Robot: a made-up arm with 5 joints.
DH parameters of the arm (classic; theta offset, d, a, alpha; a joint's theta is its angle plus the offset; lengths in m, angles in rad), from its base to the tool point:
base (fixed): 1.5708 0.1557 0 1.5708
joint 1: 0 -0.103 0.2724 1.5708
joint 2: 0 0.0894 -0.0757 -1.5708
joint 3: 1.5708 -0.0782 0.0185 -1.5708
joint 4: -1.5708 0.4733 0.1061 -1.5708
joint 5: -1.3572 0 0.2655 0
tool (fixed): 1.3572 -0.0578 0 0
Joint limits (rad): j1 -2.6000..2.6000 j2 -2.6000..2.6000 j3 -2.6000..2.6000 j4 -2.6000..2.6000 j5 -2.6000..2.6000
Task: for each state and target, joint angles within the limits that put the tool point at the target. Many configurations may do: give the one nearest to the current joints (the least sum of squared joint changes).
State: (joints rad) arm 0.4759 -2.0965 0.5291 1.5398 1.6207
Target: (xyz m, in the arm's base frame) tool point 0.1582 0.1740 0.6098
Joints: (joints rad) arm 0.5674 -2.0480 -0.2365 1.5522 2.1007
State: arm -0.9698 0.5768 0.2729 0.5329 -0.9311
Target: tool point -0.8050 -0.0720 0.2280
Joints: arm -1.1046 1.0256 -0.1234 0.5029 -0.6149
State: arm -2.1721 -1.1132 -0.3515 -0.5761 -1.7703
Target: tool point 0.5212 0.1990 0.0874
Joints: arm -1.9346 -1.4203 -0.4435 -0.6041 -1.0282
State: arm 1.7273 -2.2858 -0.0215 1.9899 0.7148
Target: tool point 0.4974 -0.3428 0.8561
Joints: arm 1.8142 -2.4364 0.0832 1.9744 0.5604
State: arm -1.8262 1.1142 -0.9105 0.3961 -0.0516
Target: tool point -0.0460 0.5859 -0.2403
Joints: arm -1.6957 0.8466 -1.7927 0.3706 -0.3737
